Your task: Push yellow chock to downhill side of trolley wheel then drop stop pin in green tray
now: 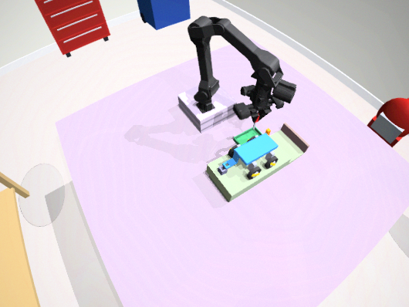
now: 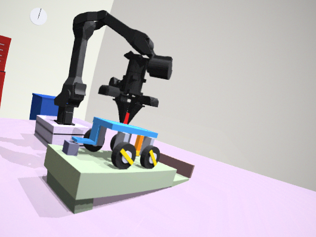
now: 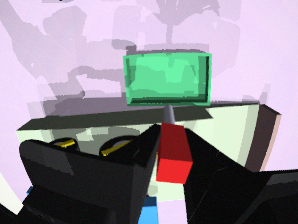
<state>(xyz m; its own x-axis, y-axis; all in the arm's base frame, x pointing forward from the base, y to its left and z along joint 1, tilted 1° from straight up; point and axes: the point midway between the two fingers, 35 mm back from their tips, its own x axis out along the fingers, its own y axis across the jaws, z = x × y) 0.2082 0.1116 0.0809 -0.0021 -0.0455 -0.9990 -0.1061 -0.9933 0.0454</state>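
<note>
Now: gripper tip 1 cm past the green tray and 14 cm above it. Round my gripper tip: red-headed stop pin: right at my gripper tip; then blue trolley: 11 cm ahead, 8 cm to the right, 2 cm below; then yellow chock: 6 cm ahead, 6 cm below.
</note>
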